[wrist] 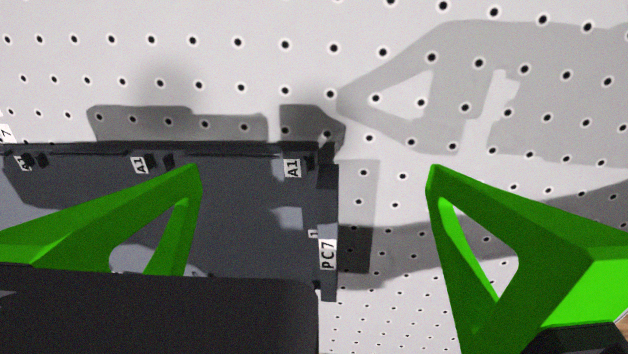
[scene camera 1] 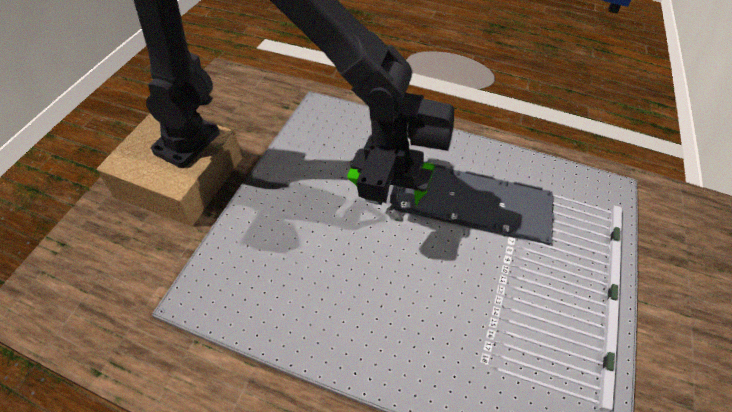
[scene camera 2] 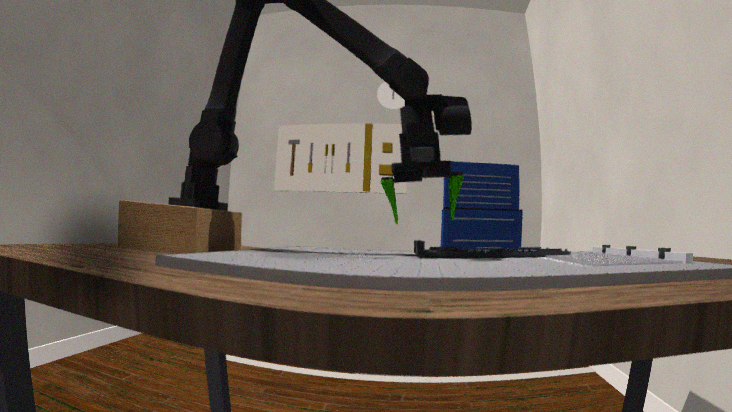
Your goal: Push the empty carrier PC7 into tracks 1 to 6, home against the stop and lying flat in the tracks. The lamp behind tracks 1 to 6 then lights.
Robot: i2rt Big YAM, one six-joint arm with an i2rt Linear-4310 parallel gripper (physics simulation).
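Places are measured from the arm's base along level axes (x ahead, y right, z down), in millimetres.
Pixels of known places: gripper, fingertip midpoint: (wrist: pixel 313 176) (scene camera 1: pixel 392 197) (scene camera 2: pixel 424 222); arm's base at its link origin: (scene camera 1: pixel 186 142) (scene camera 2: pixel 198 208).
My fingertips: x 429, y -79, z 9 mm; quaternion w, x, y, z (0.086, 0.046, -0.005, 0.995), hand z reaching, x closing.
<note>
For each thing: its middle in the pictures, then the offset to it from my fingertips. Level surfaces: height alone.
- carrier PC7 at the middle of its body: (wrist: pixel 125 226) (scene camera 2: pixel 494 249) (scene camera 1: pixel 474 197) dz +48, dx +133, dy -118 mm
- lamp at the middle of its body: (scene camera 1: pixel 616 234) dz +44, dx +416, dy -166 mm
- perforated board at its surface level: dz +63 mm
- wooden table at its surface level: dz +76 mm
The carrier PC7 (scene camera 1: pixel 535 214) (scene camera 2: pixel 491 252) (wrist: pixel 250 205) is a long dark grey plate lying low on the pegboard. Its front end is over the near part of tracks 1 to 6 (scene camera 1: pixel 584 205), with a clear gap to the white stop rail (scene camera 1: pixel 612 319) (scene camera 2: pixel 686 257). Its raised rear end bar (scene camera 2: pixel 419 248) (wrist: pixel 328 232) bears the PC7 label. The lamp (scene camera 1: pixel 616 233) behind tracks 1 to 6 is dark green and looks unlit. My gripper (scene camera 2: pixel 424 221) (wrist: pixel 313 176) is open and empty, above the rear end, one green finger on each side of the bar in the wrist view.
Tracks 7 to 18 (scene camera 1: pixel 555 314) run beside the carrier, with two more dark green lamps (scene camera 1: pixel 613 292) (scene camera 1: pixel 609 361) on the rail. The perforated board (scene camera 1: pixel 317 312) lies on the wooden table (scene camera 1: pixel 97 286). The arm's base stands on a wooden block (scene camera 1: pixel 148 179) (scene camera 2: pixel 158 225).
</note>
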